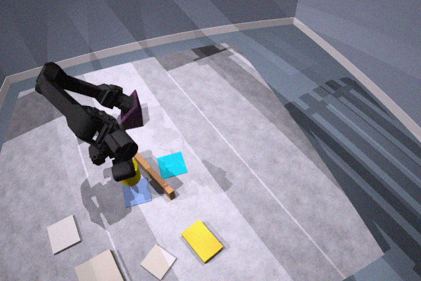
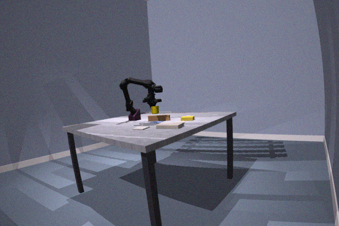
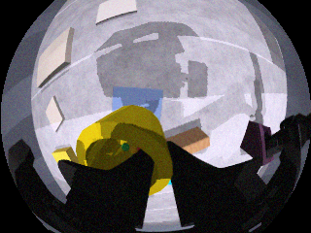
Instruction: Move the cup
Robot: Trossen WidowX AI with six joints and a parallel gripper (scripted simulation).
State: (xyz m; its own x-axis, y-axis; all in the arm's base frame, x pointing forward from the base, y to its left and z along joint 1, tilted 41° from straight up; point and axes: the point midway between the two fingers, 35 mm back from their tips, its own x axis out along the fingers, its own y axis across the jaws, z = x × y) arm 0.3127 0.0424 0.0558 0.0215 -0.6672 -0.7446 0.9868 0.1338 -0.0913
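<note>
Now: the cyan pad 14 cm to the left of my gripper tip, 12 cm below it and 4 cm behind it. Also, from my gripper tip: wooden bar: 9 cm below, 7 cm to the left; cup: 2 cm ahead; green marble: 4 cm ahead, 2 cm to the left, 2 cm below.
</note>
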